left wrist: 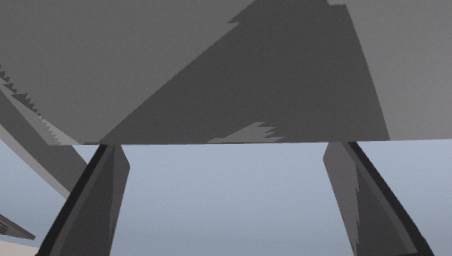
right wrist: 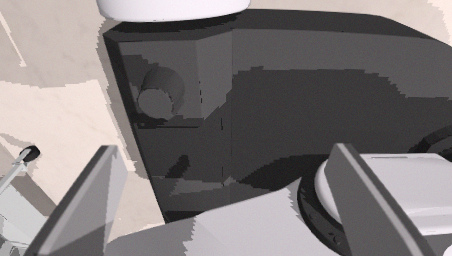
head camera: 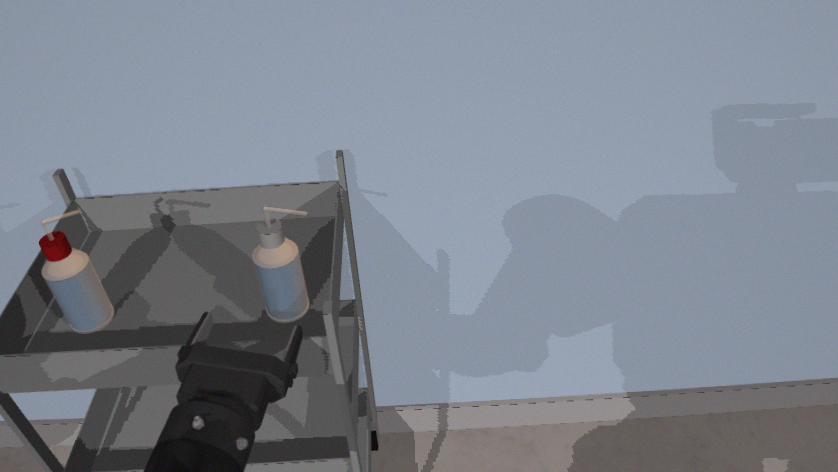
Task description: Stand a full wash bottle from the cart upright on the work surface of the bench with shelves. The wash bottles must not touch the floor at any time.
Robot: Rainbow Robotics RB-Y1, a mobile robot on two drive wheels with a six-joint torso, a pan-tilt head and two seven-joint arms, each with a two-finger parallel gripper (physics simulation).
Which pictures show my right gripper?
The right wrist view only.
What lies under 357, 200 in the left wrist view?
My left gripper.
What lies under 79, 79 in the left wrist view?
A grey metal cart.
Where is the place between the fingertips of my left gripper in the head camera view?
253, 324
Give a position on a grey metal cart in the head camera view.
At 165, 258
